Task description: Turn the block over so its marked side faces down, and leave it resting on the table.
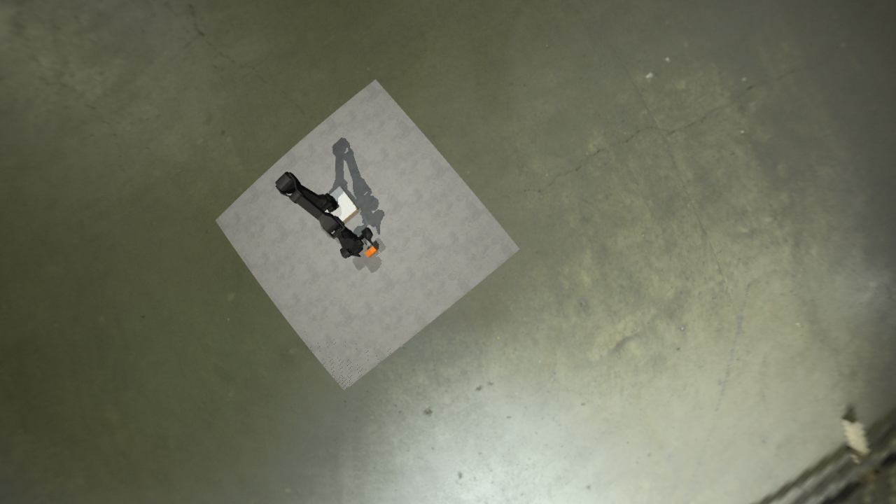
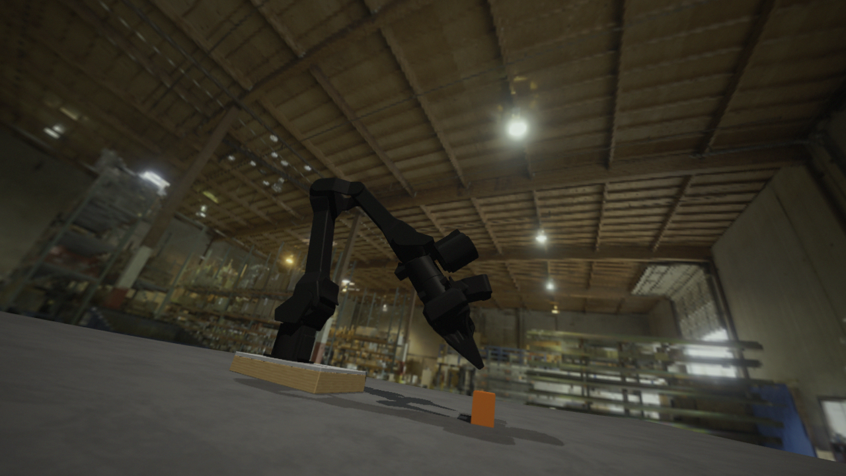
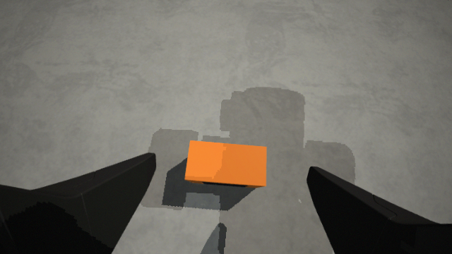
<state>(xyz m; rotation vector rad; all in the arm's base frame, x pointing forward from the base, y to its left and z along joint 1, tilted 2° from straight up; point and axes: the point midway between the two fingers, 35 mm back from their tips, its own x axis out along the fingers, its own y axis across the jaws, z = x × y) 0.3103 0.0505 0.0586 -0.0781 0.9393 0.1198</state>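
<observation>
The orange block lies 50 mm below my gripper tip.
</observation>
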